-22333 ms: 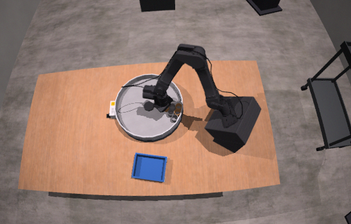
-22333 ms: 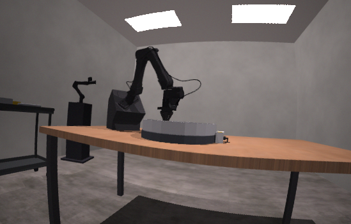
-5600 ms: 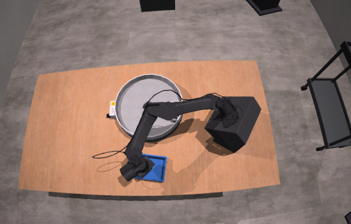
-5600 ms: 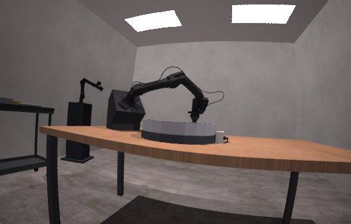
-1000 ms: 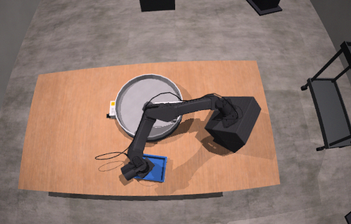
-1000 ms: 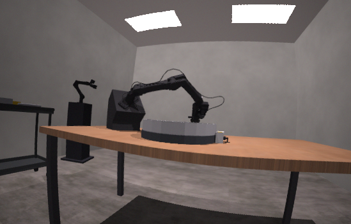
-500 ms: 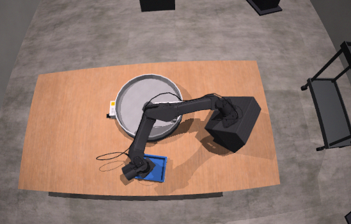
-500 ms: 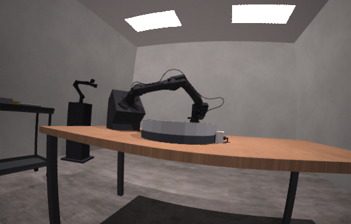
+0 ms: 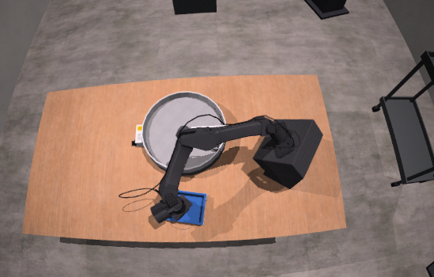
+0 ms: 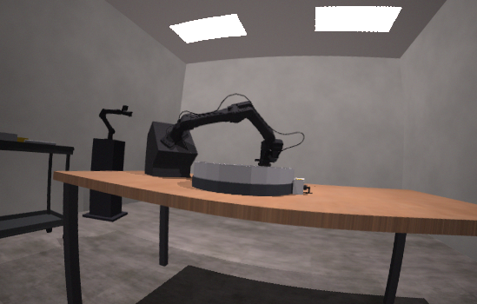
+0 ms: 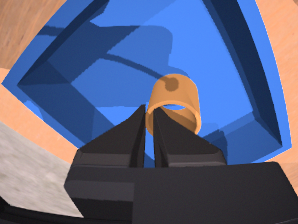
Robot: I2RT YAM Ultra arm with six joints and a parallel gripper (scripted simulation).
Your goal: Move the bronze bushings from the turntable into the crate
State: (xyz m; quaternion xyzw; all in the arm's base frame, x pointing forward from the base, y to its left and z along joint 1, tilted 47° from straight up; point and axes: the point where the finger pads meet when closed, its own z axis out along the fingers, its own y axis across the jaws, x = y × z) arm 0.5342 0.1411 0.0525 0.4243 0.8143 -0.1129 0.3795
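The blue crate is 1 cm behind my hand, 1 cm to the right of it and 2 cm below it. Also, from my hand: round grey turntable 14 cm behind, 36 cm to the right, 1 cm above.
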